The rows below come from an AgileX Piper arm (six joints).
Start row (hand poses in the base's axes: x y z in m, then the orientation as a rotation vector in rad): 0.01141, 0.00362, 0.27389, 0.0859, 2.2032, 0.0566
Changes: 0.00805, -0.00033, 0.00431, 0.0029, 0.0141, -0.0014; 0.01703, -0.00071, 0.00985, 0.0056, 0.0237, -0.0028; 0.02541, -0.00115, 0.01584, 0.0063, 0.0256, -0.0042; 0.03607, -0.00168, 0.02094, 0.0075, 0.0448, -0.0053; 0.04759, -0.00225, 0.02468, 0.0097, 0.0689, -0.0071; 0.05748, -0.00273, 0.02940, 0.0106, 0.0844, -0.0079; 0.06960, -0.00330, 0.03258, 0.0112, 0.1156, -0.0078; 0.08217, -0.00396, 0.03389, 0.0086, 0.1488, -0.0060; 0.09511, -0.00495, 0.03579, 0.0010, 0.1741, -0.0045; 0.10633, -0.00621, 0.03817, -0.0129, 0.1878, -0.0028; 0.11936, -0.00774, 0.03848, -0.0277, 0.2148, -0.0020
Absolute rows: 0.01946, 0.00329, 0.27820, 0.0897, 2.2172, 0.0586; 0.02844, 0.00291, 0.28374, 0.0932, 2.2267, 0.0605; 0.03682, 0.00247, 0.28973, 0.0952, 2.2285, 0.0604; 0.04748, 0.00194, 0.29483, 0.0981, 2.2476, 0.0605; 0.05900, 0.00137, 0.29857, 0.1025, 2.2715, 0.0612; 0.06889, 0.00089, 0.30329, 0.1046, 2.2869, 0.0612; 0.08101, 0.00032, 0.30647, 0.1064, 2.3181, 0.0610; 0.09358, -0.00034, 0.30778, 0.1045, 2.3514, 0.0580; 0.10652, -0.00133, 0.30968, 0.0996, 2.3769, 0.0493; 0.11774, -0.00259, 0.31206, 0.0902, 2.3907, 0.0339; 0.13077, -0.00412, 0.31237, 0.0819, 2.4177, 0.0162
